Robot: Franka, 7 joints.
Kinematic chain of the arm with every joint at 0, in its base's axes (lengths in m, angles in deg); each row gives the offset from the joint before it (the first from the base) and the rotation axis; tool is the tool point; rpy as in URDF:
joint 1: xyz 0 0 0.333 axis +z
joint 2: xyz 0 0 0 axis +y
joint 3: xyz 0 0 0.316 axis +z
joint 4: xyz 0.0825 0 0 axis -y
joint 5: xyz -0.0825 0 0.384 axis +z
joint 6: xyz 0 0 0 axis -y
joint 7: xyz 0.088 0 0 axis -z
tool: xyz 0 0 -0.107 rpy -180 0 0
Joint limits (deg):
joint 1: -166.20..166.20
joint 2: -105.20..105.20
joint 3: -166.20..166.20
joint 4: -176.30..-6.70
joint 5: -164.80..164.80
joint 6: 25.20..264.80
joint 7: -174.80..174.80
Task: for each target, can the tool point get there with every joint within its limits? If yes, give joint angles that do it. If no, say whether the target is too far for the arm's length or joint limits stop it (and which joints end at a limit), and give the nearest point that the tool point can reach.
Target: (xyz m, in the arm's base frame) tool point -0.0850 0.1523 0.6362
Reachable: yes | joints 73.96 -75.03 -1.77 -158.07 92.29 65.44 92.48
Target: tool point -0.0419 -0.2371 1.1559
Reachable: yes | joints -38.95 1.14 -62.04 -28.00 23.76 151.26 -80.66
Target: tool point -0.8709 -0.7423 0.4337
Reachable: no: too far | nearest point -0.6504 -0.5544 0.4082 | short by 0.291 m
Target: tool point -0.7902 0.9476 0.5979
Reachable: no: too far | nearest point -0.5372 0.6442 0.5131 | short by 0.404 m
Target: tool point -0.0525 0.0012 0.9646
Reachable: yes | joints -11.77 -74.61 3.97 -115.61 45.82 171.30 95.38
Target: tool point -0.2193 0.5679 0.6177
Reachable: yes | joints -132.70 -54.47 -77.59 -107.82 19.19 213.77 -121.06
